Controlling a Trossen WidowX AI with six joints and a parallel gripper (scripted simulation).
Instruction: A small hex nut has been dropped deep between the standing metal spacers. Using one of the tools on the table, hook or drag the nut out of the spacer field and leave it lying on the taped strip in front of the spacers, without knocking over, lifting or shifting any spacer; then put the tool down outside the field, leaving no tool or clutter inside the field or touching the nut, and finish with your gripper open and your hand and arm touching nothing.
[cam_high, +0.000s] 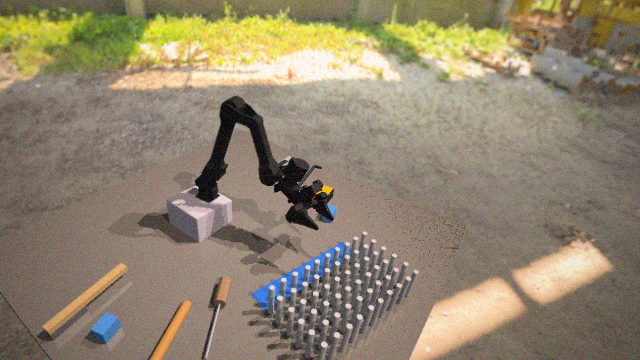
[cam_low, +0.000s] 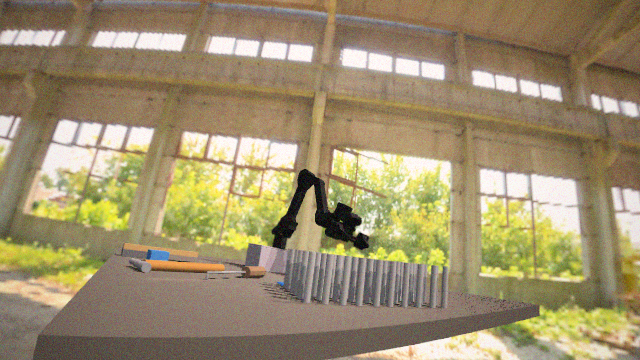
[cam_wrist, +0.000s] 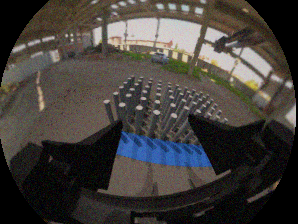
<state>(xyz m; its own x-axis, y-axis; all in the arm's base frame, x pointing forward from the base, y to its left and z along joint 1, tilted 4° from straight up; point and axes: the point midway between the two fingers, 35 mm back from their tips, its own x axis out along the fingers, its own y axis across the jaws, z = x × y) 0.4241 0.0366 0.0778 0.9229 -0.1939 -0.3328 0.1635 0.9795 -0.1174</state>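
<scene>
Now: gripper tip 70 mm to the left of the blue taped strip and 160 mm above it. From my gripper tip the other things lie so: yellow block 150 mm behind, 330 mm to the left, 140 mm below.
</scene>
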